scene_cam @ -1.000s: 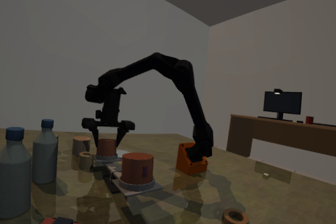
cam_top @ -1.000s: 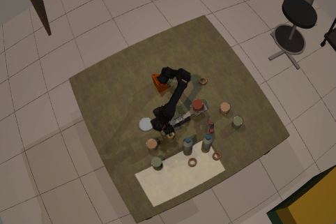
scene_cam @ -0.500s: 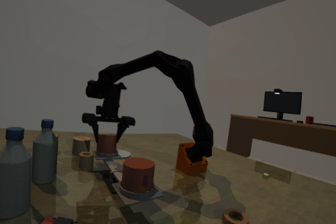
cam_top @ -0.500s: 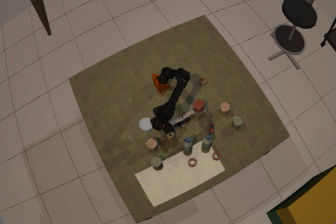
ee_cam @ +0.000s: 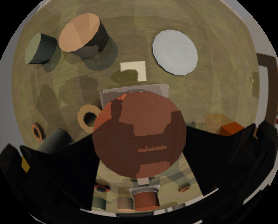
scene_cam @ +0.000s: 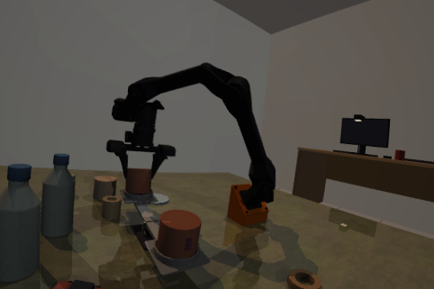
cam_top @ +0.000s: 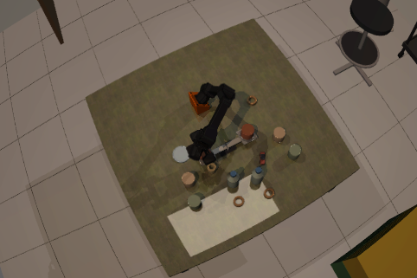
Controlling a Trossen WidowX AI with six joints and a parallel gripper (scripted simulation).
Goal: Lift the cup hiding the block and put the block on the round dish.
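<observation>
The bluish block lies 30 mm below my gripper tip. From my gripper tip the other things lie so: cup: 20 mm to the right; then small red object: 150 mm ahead, 280 mm to the left, 90 mm below; then round dish: 90 mm behind, 100 mm to the right, 100 mm below.
</observation>
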